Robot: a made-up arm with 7 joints.
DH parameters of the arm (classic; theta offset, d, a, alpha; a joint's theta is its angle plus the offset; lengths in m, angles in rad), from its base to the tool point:
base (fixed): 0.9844 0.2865 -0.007 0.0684
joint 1: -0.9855 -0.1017 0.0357 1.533
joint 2: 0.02 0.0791 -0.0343 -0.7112
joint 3: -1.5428 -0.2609 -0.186 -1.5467
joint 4: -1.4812 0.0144 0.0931 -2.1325
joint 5: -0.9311 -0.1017 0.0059 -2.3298
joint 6: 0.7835 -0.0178 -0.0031 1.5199
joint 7: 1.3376 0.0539 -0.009 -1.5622
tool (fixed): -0.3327 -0.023 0 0
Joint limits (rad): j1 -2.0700..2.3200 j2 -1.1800..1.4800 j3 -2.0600..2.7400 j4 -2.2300..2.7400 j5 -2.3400..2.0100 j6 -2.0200..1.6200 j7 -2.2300..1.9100
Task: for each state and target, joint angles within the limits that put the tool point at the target. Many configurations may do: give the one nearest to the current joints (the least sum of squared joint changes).
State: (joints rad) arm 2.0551 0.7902 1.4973 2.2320 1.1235 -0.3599 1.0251
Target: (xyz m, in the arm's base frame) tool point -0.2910 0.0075 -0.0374
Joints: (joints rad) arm 2.1816 0.9532 1.7917 2.7400 0.8021 -0.1711 0.7902
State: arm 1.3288 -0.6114 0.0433 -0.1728 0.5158 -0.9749 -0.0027
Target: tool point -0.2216 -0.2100 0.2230
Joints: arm 1.6229 -0.0992 0.7944 -0.8557 0.5928 -1.0721 0.1228
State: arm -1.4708 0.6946 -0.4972 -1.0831 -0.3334 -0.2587 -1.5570
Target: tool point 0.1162 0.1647 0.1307
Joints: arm -1.0343 1.0378 0.3871 -0.3683 -0.2933 -0.3071 -1.5719
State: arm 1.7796 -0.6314 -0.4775 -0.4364 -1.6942 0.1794 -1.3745
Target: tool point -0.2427 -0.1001 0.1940
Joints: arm 2.2734 -0.5974 -0.0668 -0.4886 -1.7840 0.2219 -1.3385
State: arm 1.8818 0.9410 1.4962 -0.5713 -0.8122 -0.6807 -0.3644
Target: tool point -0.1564 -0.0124 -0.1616
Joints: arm 1.9536 1.1603 1.5269 -1.3021 -0.7174 -0.8801 -0.3341
